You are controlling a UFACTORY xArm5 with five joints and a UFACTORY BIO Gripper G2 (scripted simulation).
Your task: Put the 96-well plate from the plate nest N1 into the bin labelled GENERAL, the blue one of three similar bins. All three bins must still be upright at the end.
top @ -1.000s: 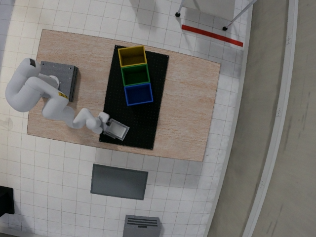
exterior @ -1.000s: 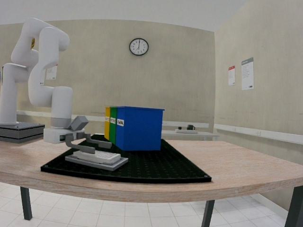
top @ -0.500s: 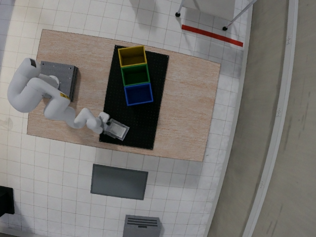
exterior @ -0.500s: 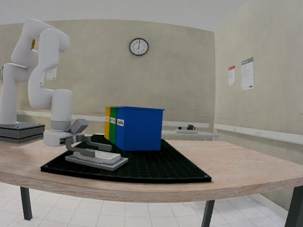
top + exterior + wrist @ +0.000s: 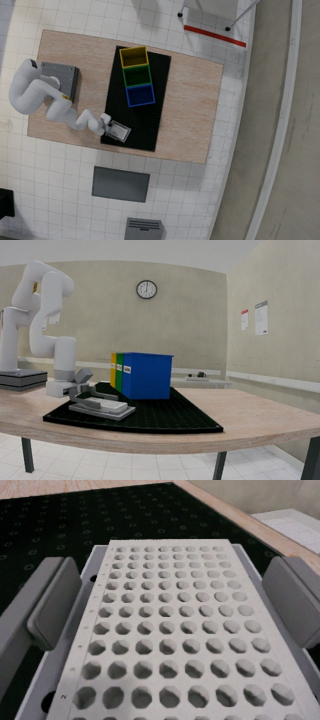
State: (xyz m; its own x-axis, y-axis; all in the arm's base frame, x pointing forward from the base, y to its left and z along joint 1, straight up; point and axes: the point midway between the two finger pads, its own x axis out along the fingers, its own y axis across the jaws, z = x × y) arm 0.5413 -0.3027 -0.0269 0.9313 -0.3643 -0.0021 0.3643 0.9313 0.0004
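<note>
The white 96-well plate is 1 cm below my hand. Round my hand: grey plate nest N1 (2 cm below); then green bin (11 cm ahead, 41 cm to the left, 6 cm above); then blue general bin (15 cm ahead, 29 cm to the left, 6 cm above).
</note>
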